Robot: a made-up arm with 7 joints.
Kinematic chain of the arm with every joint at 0, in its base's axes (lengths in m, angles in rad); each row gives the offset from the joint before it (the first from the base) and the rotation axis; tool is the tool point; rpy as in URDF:
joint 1: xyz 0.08 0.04 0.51 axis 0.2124 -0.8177 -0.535
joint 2: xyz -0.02 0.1 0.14 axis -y
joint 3: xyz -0.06 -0.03 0 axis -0.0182 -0.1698 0.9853
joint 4: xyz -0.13 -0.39 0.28 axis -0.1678 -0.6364 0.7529
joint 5: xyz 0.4 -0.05 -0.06 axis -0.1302 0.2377 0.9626
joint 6: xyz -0.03 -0.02 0 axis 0.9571 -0.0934 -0.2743
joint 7: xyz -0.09 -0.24 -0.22 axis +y
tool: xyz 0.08 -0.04 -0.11 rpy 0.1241 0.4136 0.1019
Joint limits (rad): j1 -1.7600..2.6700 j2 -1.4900..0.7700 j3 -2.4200..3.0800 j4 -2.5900..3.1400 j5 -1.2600..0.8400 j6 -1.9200..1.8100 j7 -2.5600..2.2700
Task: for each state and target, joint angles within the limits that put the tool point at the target. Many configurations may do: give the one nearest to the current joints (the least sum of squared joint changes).
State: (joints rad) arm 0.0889 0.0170 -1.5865 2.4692 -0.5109 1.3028 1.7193
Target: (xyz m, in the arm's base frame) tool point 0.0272 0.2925 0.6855
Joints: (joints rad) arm 0.1153 0.0028 -1.3647 2.5262 -0.3054 1.3299 1.8776
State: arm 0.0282 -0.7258 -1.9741 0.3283 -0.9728 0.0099 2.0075
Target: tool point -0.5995 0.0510 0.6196
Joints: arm 0.3659 -0.2319 -1.4582 0.4362 -0.5262 -0.0656 1.8167
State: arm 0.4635 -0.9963 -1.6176 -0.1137 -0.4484 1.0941 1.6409
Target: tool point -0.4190 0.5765 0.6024
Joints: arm 0.9040 -0.6400 -1.8099 -0.3391 -0.0700 0.4955 1.5720
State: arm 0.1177 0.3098 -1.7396 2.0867 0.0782 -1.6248 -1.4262
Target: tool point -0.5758 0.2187 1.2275
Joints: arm 0.4220 0.4956 -1.6780 1.9030 -0.0400 -1.4792 -0.9834
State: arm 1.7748 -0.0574 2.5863 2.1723 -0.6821 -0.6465 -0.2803
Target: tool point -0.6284 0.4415 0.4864
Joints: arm 1.8441 -0.0007 2.6008 2.2128 -0.6262 -0.6261 -0.2865
